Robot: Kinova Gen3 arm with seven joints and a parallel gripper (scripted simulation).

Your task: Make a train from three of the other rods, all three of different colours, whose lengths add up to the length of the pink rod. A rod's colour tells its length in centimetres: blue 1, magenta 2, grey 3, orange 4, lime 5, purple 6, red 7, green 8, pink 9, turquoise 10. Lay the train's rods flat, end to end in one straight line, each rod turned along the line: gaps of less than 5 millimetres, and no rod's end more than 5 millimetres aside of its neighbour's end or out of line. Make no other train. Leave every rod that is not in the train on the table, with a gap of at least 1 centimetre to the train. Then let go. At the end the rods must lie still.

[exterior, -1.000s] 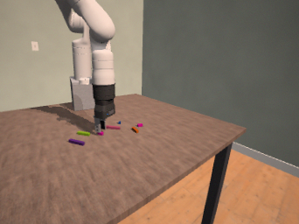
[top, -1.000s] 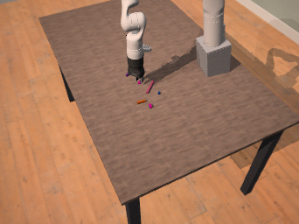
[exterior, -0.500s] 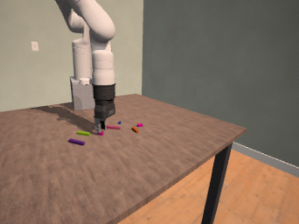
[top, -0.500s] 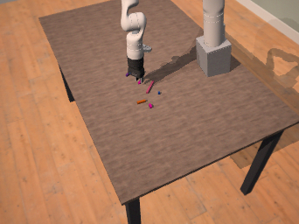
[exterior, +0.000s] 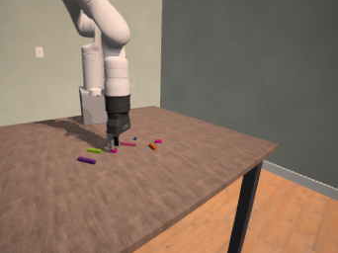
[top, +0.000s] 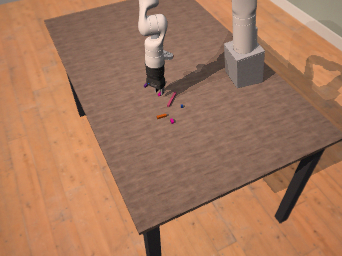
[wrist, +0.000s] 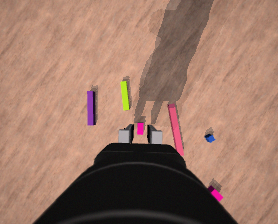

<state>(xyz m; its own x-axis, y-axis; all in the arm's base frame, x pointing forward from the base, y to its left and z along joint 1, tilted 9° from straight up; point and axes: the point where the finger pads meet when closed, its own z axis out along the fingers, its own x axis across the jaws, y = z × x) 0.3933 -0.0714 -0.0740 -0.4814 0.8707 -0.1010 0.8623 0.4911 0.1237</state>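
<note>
My gripper is now 11 cm to the right of the blue rod, 5 cm past it and 3 cm above it. Round my hand: purple rod 9 cm to the right, 3 cm below, 1 cm ahead; pink rod 5 cm to the left, 3 cm below, 3 cm behind; lime rod 5 cm to the right, 4 cm behind, 3 cm below.
</note>
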